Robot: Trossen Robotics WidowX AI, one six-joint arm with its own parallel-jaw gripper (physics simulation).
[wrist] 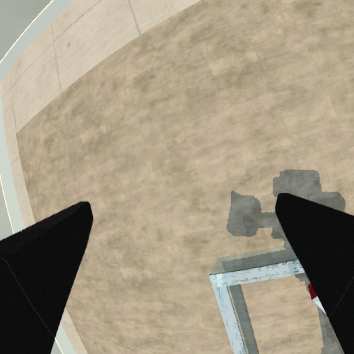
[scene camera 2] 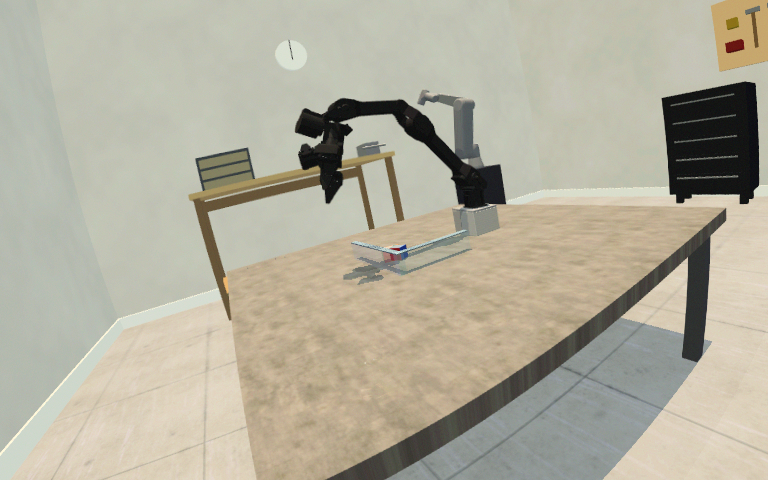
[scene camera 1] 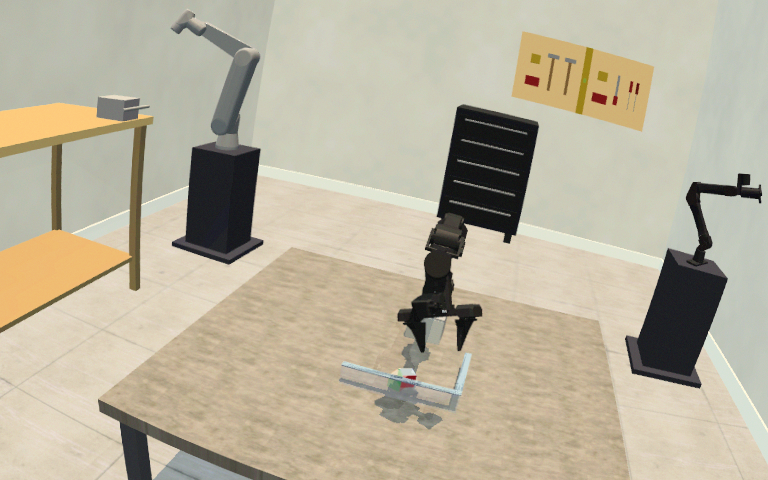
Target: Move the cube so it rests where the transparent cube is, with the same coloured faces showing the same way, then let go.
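A small cube [scene camera 1: 407, 379] [scene camera 2: 396, 254] sits on the table behind the long clear wall of an L-shaped barrier. It shows white on top, with red and green sides in scene camera 1 and red and blue in scene camera 2. In the wrist view, a red and white bit of the cube [wrist: 312, 291] shows beside the right finger, which hides the rest. I cannot tell the transparent cube apart; a pale tint shows around the cube. My gripper [scene camera 1: 441, 350] [scene camera 2: 328, 199] [wrist: 185, 206] is open and empty, high above the table and off to one side of the cube.
The clear barrier [scene camera 1: 424, 386] [scene camera 2: 433, 242] [wrist: 255, 274] has two low walls meeting at a corner, near the cube. The arm's white base block [scene camera 2: 476, 220] stands on the table [scene camera 1: 226, 350] [scene camera 2: 453, 339]. Arm shadows fall by the barrier.
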